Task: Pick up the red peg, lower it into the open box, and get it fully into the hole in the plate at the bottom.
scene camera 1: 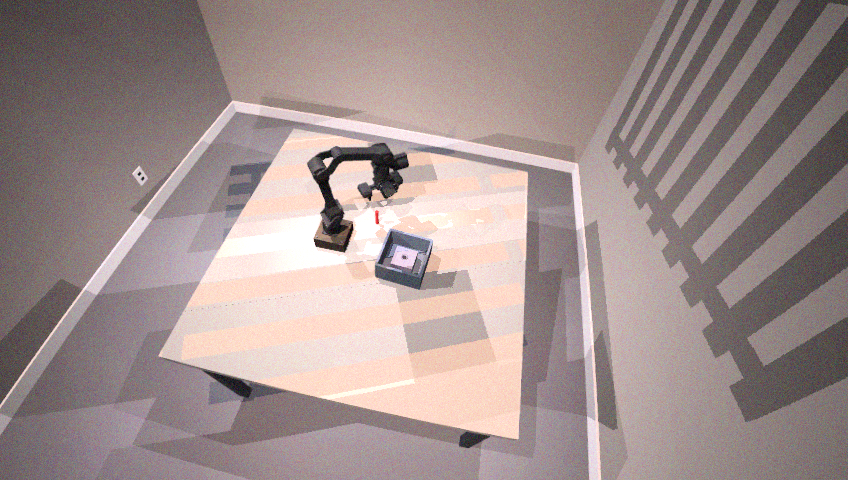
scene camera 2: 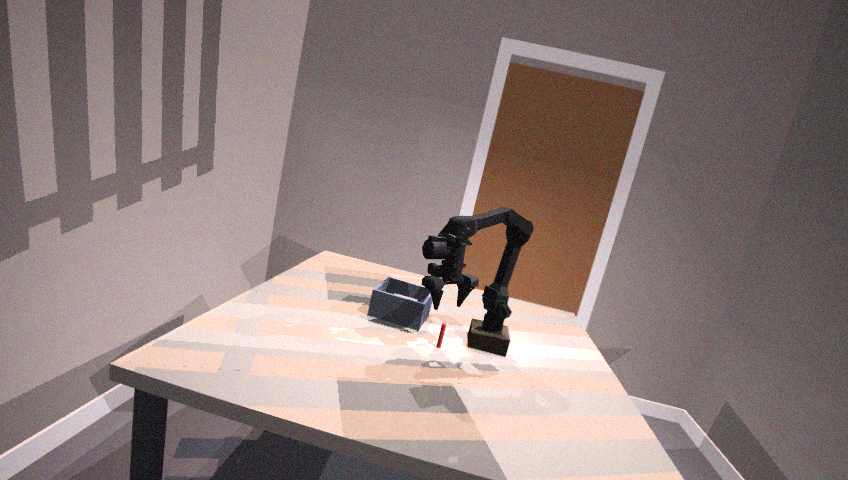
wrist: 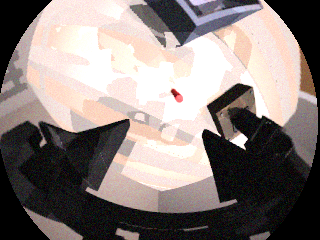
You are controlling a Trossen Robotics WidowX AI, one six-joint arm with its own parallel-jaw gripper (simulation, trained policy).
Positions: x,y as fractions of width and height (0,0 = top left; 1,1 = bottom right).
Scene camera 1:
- my gripper: 0.45,0.41
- blue-grey box: 0.47,0.50
